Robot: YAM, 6 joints.
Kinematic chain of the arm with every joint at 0, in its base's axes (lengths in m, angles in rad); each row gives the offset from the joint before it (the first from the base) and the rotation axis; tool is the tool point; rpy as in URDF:
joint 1: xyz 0 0 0.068 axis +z
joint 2: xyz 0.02 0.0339 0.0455 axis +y
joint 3: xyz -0.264 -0.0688 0 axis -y
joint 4: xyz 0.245 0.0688 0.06 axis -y
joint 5: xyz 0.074 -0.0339 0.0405 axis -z
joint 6: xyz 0.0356 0 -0.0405 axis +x
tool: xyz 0 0 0 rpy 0 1.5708 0
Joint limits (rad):
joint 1: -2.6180..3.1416
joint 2: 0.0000..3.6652
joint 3: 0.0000..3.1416
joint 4: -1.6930..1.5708
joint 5: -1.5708..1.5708
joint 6: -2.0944..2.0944
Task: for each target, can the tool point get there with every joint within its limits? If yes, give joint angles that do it. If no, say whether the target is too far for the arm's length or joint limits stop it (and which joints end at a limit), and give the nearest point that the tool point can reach.
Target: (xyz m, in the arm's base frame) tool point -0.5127 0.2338 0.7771
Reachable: no: too far | nearest point -0.3790 0.1728 0.5977 | short by 0.232 m
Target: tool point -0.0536 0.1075 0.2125
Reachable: yes | joints 2.3136 1.0408 0.6249 -1.3810 1.1998 -1.1978
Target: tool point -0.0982 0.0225 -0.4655
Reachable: no: joint limits stop it (at a limit: joint 2) | nearest point -0.1316 0.0301 -0.3620 | short by 0.109 m
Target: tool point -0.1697 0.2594 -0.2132
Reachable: yes | joints 2.0744 3.2565 1.8658 -1.0355 -0.7190 0.7344
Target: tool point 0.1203 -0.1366 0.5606
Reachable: yes | joints -0.9949 1.2501 1.4152 1.2879 -0.8408 -1.3719
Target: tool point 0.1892 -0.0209 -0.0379
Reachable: yes | joints 0.0654 2.3965 0.6274 -0.2445 1.2039 -0.8631
